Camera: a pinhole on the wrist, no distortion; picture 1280 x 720 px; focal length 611.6 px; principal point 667.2 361.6 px. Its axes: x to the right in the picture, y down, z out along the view. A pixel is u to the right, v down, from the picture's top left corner.
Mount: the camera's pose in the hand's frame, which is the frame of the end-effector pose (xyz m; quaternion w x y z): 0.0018 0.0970 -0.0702 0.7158 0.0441 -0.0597 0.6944
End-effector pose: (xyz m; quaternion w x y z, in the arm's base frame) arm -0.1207 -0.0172 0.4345 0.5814 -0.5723 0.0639 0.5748
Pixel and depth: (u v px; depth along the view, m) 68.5 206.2 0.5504
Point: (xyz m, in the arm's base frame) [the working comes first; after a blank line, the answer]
In the camera's frame: -0.5388 -0.1398 0.5504

0.0705 0.5083 0.7941
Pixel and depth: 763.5 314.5 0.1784
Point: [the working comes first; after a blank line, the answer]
In the camera's frame: 0.0281 -0.0137 0.1784

-0.2542 0.0407 0.4048
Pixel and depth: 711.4 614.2 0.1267
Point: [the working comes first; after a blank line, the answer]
In the camera's frame: 0.0092 0.0523 0.1267

-0.2368 -0.0362 0.4394
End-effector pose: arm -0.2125 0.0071 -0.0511 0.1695 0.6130 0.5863 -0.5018
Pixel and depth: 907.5 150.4 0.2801
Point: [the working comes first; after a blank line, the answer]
In the camera's frame: 0.1101 -0.0967 0.2801

-0.1804 -0.1612 -0.2886
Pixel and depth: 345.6 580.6 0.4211
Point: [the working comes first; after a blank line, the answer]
In the camera's frame: -0.2214 0.1508 0.4211

-0.4691 -0.2855 0.0151
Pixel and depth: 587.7 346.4 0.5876
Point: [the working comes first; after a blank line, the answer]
In the camera's frame: -0.0764 -0.0146 0.5876

-0.4783 -0.3745 -0.2459
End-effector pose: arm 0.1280 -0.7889 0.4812 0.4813 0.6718 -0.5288 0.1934
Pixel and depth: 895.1 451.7 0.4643
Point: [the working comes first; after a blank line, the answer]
In the camera's frame: 0.1730 0.0684 0.4643

-0.1831 -1.0977 0.3239
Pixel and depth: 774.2 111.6 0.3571
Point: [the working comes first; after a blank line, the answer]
In the camera's frame: 0.0625 -0.1460 0.3571

0.0146 -1.1116 0.4983
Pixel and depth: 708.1 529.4 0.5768
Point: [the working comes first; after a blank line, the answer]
In the camera's frame: 0.0386 0.1583 0.5768

-0.1094 -1.1269 0.1436
